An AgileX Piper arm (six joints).
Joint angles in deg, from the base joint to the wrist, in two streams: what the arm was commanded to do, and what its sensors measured. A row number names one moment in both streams.
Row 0, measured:
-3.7 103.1 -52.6 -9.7 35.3 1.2
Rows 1 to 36, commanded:
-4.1 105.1 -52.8 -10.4 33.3 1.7
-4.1 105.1 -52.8 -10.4 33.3 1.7
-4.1 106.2 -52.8 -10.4 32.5 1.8
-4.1 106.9 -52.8 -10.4 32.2 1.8
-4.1 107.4 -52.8 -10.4 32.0 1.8
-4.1 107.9 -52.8 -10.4 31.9 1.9
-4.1 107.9 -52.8 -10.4 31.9 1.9
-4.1 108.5 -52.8 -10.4 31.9 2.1
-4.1 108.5 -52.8 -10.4 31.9 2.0
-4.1 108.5 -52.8 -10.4 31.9 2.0
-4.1 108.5 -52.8 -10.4 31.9 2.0
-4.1 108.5 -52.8 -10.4 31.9 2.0
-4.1 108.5 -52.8 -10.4 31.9 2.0
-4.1 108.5 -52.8 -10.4 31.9 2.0
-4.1 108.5 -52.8 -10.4 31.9 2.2
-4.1 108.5 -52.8 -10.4 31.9 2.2
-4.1 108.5 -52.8 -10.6 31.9 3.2
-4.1 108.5 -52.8 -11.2 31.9 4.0
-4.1 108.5 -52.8 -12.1 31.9 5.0
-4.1 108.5 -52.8 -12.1 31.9 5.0
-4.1 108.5 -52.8 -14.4 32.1 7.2
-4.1 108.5 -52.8 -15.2 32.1 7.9
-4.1 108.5 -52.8 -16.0 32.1 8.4
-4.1 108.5 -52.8 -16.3 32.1 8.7
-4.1 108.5 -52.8 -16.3 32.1 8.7
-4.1 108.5 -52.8 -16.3 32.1 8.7
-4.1 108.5 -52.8 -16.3 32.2 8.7
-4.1 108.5 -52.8 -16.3 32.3 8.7
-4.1 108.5 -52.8 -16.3 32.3 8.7
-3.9 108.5 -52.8 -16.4 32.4 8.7
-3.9 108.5 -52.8 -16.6 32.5 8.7
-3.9 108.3 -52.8 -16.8 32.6 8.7
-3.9 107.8 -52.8 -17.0 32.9 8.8
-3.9 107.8 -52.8 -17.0 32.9 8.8
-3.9 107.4 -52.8 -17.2 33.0 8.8
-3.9 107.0 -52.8 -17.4 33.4 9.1
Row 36, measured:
-3.6 107.8 -52.8 -17.2 32.0 7.8
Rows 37 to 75, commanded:
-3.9 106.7 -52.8 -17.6 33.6 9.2
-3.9 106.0 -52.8 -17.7 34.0 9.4
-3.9 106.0 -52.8 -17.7 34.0 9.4
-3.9 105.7 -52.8 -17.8 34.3 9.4
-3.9 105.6 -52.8 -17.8 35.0 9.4
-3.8 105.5 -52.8 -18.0 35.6 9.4
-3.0 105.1 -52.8 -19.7 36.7 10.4
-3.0 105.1 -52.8 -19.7 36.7 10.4
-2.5 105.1 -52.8 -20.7 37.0 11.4
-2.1 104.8 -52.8 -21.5 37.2 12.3
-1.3 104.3 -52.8 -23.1 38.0 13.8
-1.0 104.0 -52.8 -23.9 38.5 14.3
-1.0 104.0 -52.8 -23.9 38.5 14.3
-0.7 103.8 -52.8 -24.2 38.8 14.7
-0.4 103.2 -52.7 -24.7 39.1 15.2
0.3 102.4 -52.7 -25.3 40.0 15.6
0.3 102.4 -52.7 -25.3 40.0 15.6
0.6 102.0 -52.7 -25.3 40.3 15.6
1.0 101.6 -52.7 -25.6 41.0 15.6
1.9 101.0 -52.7 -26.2 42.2 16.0
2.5 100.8 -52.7 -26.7 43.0 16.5
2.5 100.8 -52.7 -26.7 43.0 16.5
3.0 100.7 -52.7 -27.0 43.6 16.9
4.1 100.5 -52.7 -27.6 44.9 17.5
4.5 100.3 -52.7 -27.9 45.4 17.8
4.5 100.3 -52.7 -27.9 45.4 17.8
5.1 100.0 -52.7 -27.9 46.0 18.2
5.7 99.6 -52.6 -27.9 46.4 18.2
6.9 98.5 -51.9 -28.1 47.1 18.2
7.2 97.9 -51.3 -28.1 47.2 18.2
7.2 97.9 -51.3 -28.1 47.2 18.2
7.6 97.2 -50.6 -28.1 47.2 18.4
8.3 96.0 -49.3 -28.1 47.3 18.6
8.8 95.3 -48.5 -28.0 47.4 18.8
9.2 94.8 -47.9 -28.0 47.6 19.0
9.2 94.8 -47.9 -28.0 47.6 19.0
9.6 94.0 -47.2 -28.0 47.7 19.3
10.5 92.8 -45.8 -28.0 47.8 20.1
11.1 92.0 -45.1 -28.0 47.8 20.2
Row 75, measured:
9.8 94.3 -46.6 -26.6 46.5 19.0
